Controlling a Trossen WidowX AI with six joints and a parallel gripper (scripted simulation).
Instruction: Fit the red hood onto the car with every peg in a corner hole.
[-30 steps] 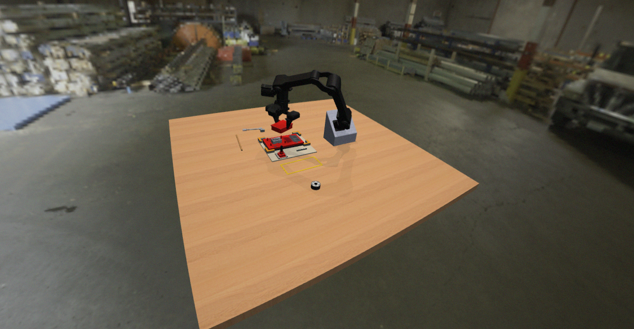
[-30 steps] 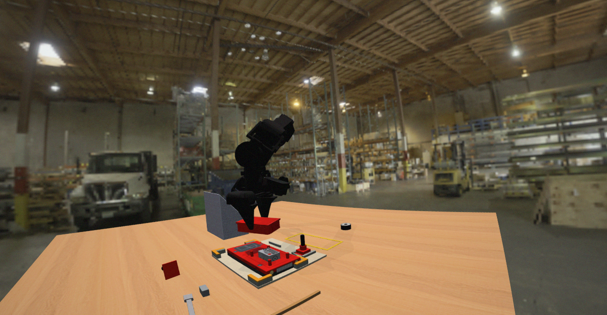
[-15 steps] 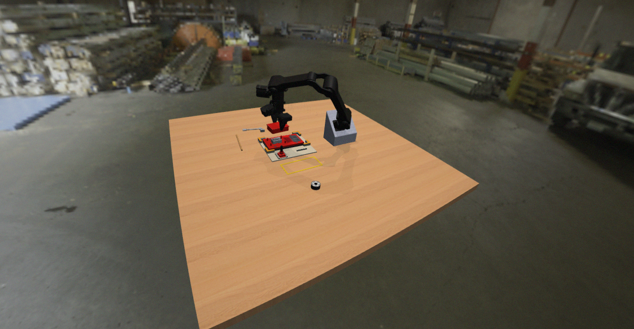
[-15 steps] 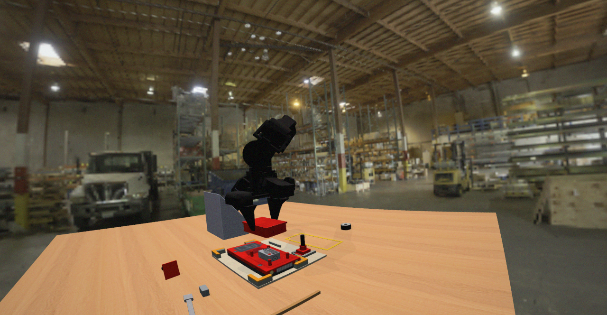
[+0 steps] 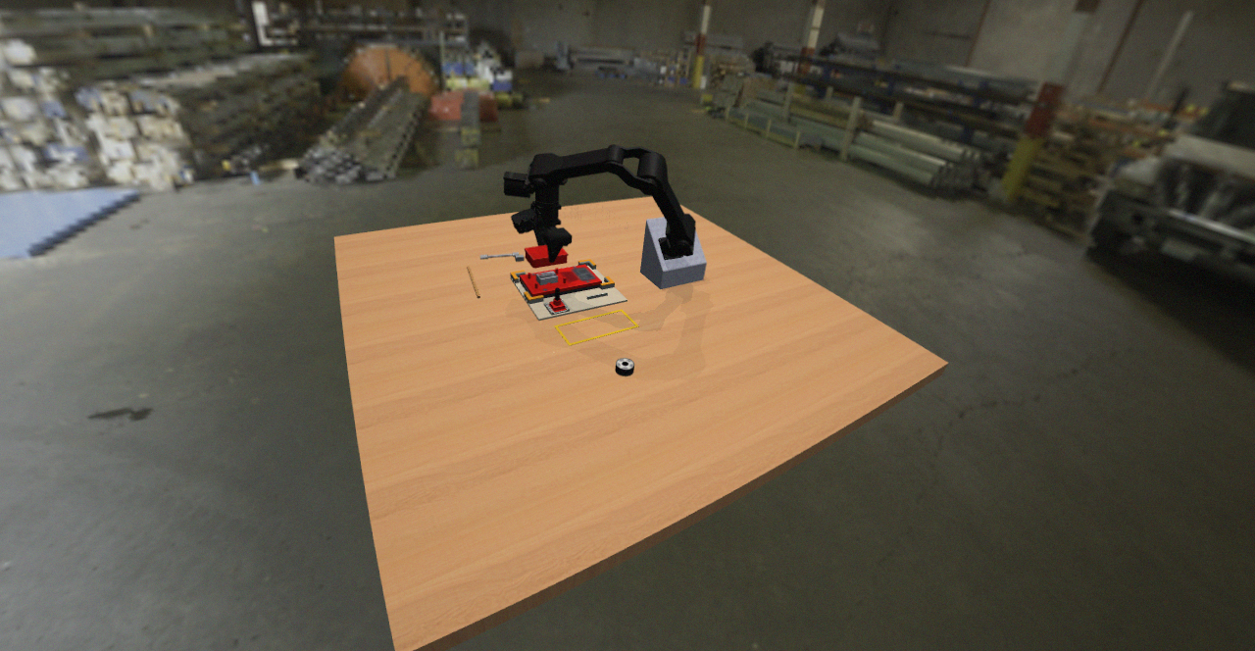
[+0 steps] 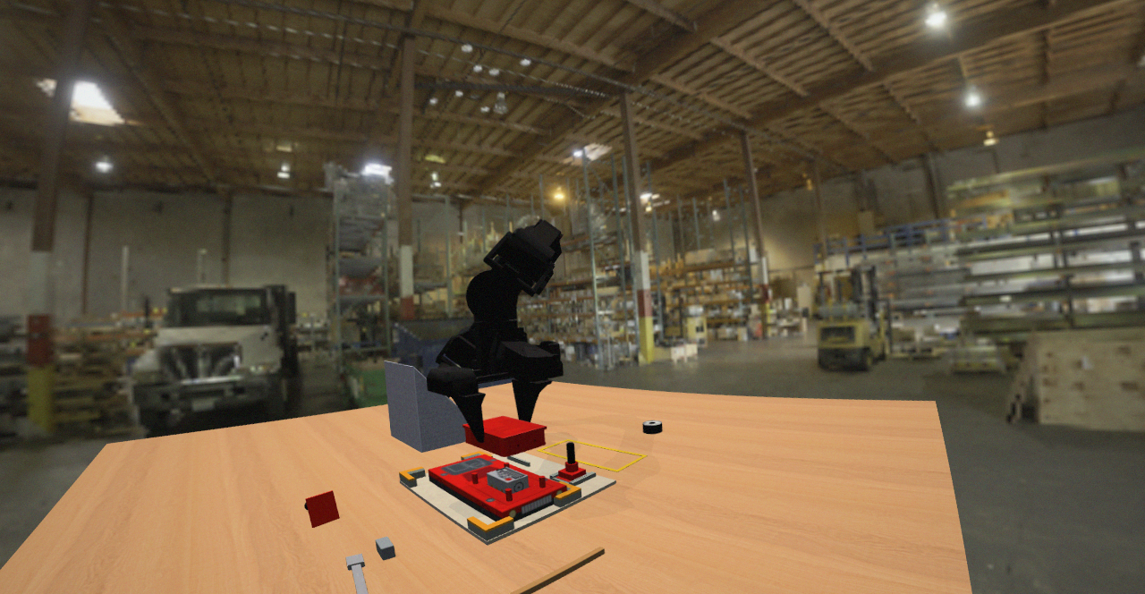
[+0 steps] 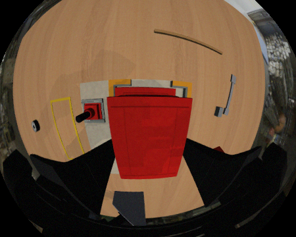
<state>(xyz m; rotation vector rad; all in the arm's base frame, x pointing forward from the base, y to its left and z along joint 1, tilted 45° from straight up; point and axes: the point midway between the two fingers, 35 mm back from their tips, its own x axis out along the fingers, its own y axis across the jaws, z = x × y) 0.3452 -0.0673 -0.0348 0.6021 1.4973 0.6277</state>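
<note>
The engine block is 7 cm below my gripper tip and 1 cm to the left of it. From my gripper tip the other things lie so: jig plate 9 cm below, 4 cm behind, 1 cm to the left; then thin stick 18 cm ahead, 10 cm to the right, 9 cm below; then red hood 1 cm above.
</note>
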